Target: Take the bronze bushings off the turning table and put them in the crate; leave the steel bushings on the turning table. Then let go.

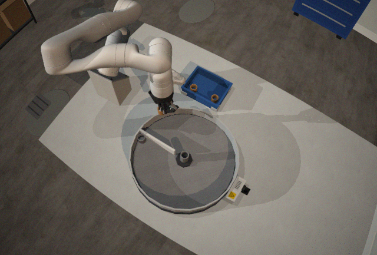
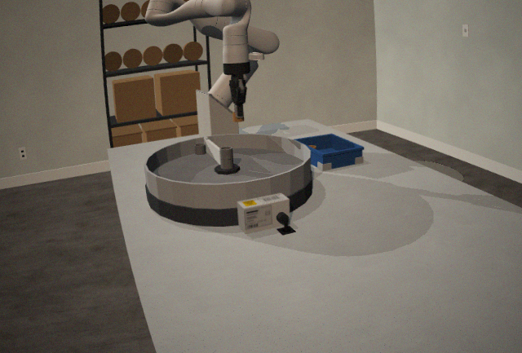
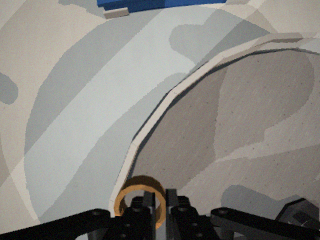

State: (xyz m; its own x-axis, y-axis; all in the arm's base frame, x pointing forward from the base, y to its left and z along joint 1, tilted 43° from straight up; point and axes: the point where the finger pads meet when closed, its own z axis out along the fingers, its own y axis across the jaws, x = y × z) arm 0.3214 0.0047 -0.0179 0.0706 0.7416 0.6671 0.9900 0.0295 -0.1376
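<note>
Now: the blue crate 260 mm to the left of my hand, 150 mm below it and 30 mm ahead of it. Round my hand: turning table 150 mm ahead, 120 mm below, 80 mm to the right.
</note>
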